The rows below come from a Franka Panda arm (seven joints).
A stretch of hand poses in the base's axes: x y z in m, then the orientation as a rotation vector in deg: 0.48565, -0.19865, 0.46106, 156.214, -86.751, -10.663; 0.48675, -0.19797, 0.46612, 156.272, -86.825, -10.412; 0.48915, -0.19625, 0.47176, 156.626, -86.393, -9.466; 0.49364, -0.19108, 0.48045, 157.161, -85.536, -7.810; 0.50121, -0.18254, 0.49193, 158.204, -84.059, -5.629; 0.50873, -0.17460, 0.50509, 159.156, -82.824, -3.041; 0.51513, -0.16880, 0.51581, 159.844, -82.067, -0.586; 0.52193, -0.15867, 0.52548, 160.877, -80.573, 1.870; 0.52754, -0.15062, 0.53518, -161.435, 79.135, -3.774; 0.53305, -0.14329, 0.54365, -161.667, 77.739, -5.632
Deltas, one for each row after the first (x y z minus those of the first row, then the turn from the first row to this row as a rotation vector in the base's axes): 0.00110, 0.00068, 0.00506, -0.018, -0.177, -0.026; 0.00350, 0.00240, 0.01070, -0.251, -0.740, 0.327; 0.00799, 0.00757, 0.01939, -0.749, -1.669, 0.982; 0.01556, 0.01611, 0.03087, -1.243, -2.983, 2.133; 0.02308, 0.02405, 0.04403, -1.813, -4.551, 3.116; 0.02948, 0.02985, 0.05475, -2.330, -6.051, 3.747; 0.03628, 0.03998, 0.06442, -2.802, -7.566, 4.892; 0.04189, 0.04803, 0.07412, -3.129, -8.762, 5.867; 0.04740, 0.05536, 0.08259, -3.350, -9.992, 6.722
